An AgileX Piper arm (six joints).
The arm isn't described. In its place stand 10 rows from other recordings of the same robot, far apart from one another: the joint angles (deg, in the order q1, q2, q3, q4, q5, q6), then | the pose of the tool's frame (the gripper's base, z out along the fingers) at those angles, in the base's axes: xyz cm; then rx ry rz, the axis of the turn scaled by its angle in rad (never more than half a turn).
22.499 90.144 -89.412 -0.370 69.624 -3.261 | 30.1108 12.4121 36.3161 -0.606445 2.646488 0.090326
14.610 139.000 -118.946 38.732 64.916 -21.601 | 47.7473 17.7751 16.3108 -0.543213 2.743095 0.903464
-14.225 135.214 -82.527 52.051 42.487 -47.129 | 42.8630 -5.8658 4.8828 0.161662 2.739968 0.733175
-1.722 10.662 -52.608 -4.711 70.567 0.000 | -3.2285 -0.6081 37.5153 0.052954 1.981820 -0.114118
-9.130 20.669 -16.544 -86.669 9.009 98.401 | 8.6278 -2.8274 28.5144 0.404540 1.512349 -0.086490
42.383 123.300 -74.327 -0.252 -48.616 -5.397 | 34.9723 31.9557 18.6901 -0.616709 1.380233 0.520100
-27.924 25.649 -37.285 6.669 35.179 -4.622 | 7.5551 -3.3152 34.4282 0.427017 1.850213 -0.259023
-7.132 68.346 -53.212 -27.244 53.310 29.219 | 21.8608 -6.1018 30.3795 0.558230 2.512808 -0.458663
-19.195 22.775 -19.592 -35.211 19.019 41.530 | 8.0555 -4.6150 27.6340 0.554912 1.733622 -0.312005
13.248 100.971 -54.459 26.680 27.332 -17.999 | 31.6693 9.3833 16.1612 -0.231954 2.735065 0.378429
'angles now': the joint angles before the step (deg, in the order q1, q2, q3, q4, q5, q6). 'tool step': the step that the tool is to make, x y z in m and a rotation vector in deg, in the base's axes. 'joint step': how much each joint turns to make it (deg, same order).
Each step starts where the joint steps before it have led.
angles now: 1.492 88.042 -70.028 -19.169 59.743 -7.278
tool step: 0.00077 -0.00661 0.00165 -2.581 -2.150 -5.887
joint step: 0.000 0.145 0.000 -5.131 0.276 7.754
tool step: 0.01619 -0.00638 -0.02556 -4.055 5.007 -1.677
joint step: -0.115 5.750 -0.776 -4.615 1.269 2.560
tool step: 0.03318 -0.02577 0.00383 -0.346 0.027 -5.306
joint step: -4.116 7.190 -10.221 0.206 3.274 -0.433
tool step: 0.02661 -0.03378 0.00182 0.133 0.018 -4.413
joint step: -4.818 6.626 -9.936 0.906 2.741 -2.141
